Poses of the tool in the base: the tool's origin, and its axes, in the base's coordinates. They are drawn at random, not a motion.
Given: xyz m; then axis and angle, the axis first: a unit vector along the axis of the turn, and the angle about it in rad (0 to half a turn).
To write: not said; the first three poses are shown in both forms.
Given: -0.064 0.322 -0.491 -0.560 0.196 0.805 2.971
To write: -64 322 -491 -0.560 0.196 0.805 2.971
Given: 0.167 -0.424 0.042 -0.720 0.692 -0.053 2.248
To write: 167 -424 42 -0.720 0.692 -0.053 2.248
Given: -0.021 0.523 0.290 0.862 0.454 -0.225 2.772
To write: -21 523 290 0.862 0.454 -0.225 2.772
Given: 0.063 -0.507 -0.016 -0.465 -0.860 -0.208 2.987
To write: 63 -507 -16 -0.465 -0.860 -0.208 2.987
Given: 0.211 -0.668 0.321 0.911 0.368 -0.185 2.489
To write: 211 -668 321 0.911 0.368 -0.185 2.489
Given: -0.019 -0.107 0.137 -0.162 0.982 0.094 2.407
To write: -19 -107 137 -0.162 0.982 0.094 2.407
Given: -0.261 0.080 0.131 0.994 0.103 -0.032 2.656
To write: -261 80 131 0.994 0.103 -0.032 2.656
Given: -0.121 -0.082 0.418 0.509 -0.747 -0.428 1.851
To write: -121 -82 418 0.509 -0.747 -0.428 1.851
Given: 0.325 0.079 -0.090 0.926 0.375 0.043 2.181
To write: 325 79 -90 0.926 0.375 0.043 2.181
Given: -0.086 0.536 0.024 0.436 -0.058 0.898 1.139
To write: -86 536 24 0.436 -0.058 0.898 1.139
